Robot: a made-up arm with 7 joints. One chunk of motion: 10 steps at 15 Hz.
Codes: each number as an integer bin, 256 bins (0 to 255) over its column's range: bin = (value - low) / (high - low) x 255, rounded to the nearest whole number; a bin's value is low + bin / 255 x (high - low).
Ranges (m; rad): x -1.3..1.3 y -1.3..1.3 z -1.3..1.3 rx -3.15..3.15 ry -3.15..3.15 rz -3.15..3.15
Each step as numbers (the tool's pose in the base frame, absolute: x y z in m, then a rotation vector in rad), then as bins.
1 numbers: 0.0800 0.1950 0.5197 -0.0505 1.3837 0.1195
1 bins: 135 147 178 125 184 132
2 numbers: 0.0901 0.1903 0.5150 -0.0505 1.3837 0.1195
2 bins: 136 146 178 125 184 132
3 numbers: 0.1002 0.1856 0.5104 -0.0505 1.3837 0.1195
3 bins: 137 146 178 125 184 132
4 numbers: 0.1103 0.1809 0.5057 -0.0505 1.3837 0.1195
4 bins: 138 145 177 125 184 132
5 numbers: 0.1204 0.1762 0.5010 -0.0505 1.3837 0.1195
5 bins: 139 145 177 125 184 132
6 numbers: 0.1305 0.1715 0.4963 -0.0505 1.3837 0.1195
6 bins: 140 144 176 125 184 132
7 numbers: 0.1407 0.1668 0.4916 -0.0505 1.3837 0.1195
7 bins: 141 144 176 125 184 132
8 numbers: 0.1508 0.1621 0.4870 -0.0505 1.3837 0.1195
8 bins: 142 143 175 125 184 132
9 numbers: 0.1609 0.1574 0.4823 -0.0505 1.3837 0.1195
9 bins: 143 143 175 125 184 132
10 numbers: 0.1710 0.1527 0.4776 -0.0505 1.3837 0.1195
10 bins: 144 142 174 125 184 132
